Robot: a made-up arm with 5 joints.
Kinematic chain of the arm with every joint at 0, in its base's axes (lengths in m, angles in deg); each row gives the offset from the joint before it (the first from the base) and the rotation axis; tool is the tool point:
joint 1: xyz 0 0 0.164 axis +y
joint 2: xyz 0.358 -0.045 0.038 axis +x
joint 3: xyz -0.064 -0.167 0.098 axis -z
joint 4: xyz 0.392 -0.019 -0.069 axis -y
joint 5: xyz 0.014 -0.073 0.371 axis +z
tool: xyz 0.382 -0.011 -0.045
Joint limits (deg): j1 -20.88..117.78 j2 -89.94..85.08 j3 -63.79..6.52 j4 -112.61..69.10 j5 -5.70..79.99
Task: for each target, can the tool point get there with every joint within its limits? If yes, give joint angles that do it. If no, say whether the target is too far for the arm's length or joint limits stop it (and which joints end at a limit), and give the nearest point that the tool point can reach.
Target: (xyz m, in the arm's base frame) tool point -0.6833 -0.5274 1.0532
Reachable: no: joint limits stop it (at a limit: joint 1, joint 3, joint 5) | nearest point 0.0637 -0.2756 0.7592 | short by 0.841 m
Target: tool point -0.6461 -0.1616 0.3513
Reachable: no: joint limits stop it (at a limit: joint 1, joint 3, joint 4, joint 5) | nearest point -0.6242 -0.1402 0.1184 | short by 0.235 m
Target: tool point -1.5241 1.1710 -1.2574
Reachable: no: too far | nearest point -0.7967 0.2532 -0.5862 | short by 1.350 m
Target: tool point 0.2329 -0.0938 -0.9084
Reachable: yes | joints 60.50 20.46 0.09 -84.41 14.88
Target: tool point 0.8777 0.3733 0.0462
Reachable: yes | joints -9.85 -50.45 -44.79 -30.79 29.43
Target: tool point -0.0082 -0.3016 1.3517
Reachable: no: joint limits stop it (at a limit: joint 1, joint 2, joint 3) | nearest point 0.2126 -0.1891 0.9659 | short by 0.459 m
